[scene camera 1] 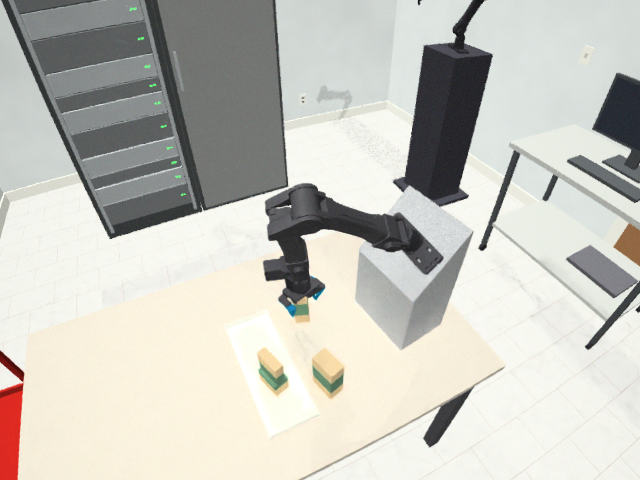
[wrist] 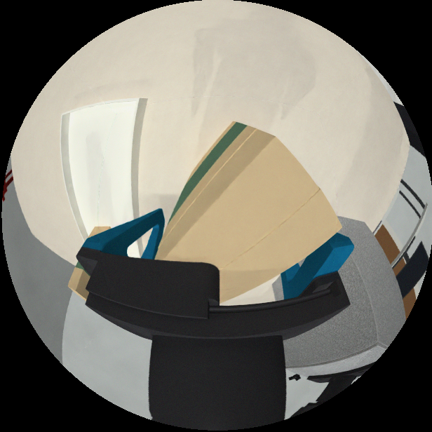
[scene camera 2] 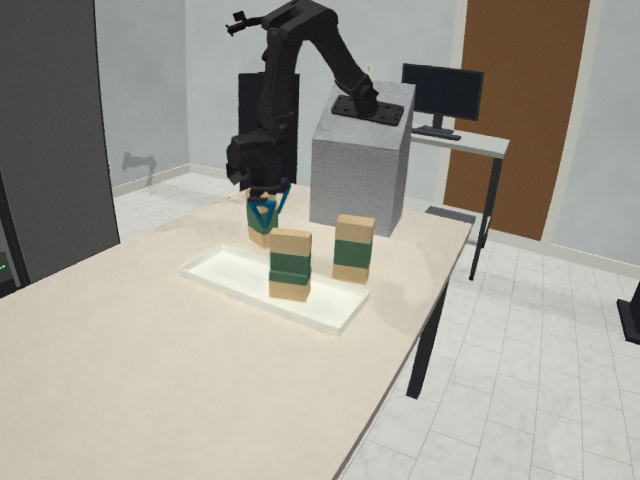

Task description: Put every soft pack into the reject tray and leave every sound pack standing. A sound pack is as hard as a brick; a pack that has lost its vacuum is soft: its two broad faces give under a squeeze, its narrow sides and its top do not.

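Frame: origin at the arm's base, x right, y ahead, z up, level; metres.
Seen in the pictures: gripper, fingertip midpoint: [scene camera 1: 303,307] [scene camera 2: 271,220]; arm's base at its link origin: [scene camera 1: 412,242] [scene camera 2: 367,110].
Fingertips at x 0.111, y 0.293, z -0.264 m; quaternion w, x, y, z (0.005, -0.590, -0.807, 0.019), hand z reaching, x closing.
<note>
Pixels of each thing's top centre, then the offset from my fingertips to it. "*": a spot on its surface instead. Level surfaces: height alone.
- tan pack with a green band, top centre: [scene camera 2: 261,191] [scene camera 1: 299,286] dx +0.030, dy -0.001, dz +0.072 m
- second pack at its top centre: [scene camera 2: 290,232] [scene camera 1: 269,359] dx -0.174, dy +0.169, dz +0.074 m
- white reject tray at a spot on its surface: [scene camera 2: 227,271] [scene camera 1: 255,338] * dx -0.004, dy +0.175, dz -0.067 m
- third pack at its top centre: [scene camera 2: 355,220] [scene camera 1: 328,361] dx -0.245, dy +0.029, dz +0.071 m
- table at its surface level: dz -0.070 m
A tan pack with a green band [scene camera 1: 302,312] [scene camera 2: 257,238] [wrist: 255,190] stands upright on the table behind the tray. My gripper [scene camera 1: 305,303] [scene camera 2: 272,218] [wrist: 217,213] is open, with its blue fingers low around the top of this pack, one on either side. In the wrist view the pack hides part of the right finger. Contact cannot be told. A second pack [scene camera 1: 271,369] [scene camera 2: 290,263] stands upright in the white reject tray [scene camera 1: 248,335] [scene camera 2: 227,271] [wrist: 105,165], with a step in its green band. A third pack [scene camera 1: 328,373] [scene camera 2: 353,248] stands upright on the table beside the tray.
The grey pedestal [scene camera 1: 385,294] [scene camera 2: 356,180] [wrist: 340,320] that carries the arm stands at the table's back right. The table [scene camera 1: 129,387] [scene camera 2: 180,387] ends at an edge beyond the third pack. A server rack and a side desk stand off the table.
</note>
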